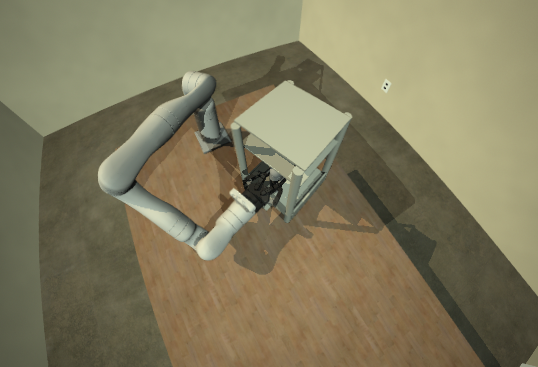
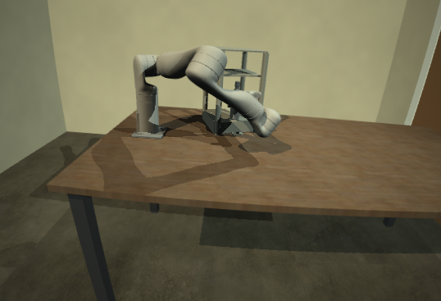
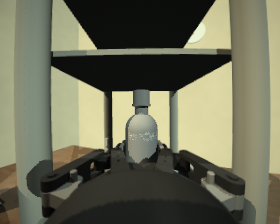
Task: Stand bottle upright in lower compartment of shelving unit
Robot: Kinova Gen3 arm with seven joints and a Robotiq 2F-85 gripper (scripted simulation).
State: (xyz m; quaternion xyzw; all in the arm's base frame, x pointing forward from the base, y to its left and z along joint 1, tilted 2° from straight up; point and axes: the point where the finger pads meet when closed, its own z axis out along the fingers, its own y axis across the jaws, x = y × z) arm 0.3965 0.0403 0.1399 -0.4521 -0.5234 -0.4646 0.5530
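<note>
Now: the grey bottle 2 cm above my hand. Round my hand: shelving unit: 1 cm behind, 6 cm to the left, 4 cm above.
</note>
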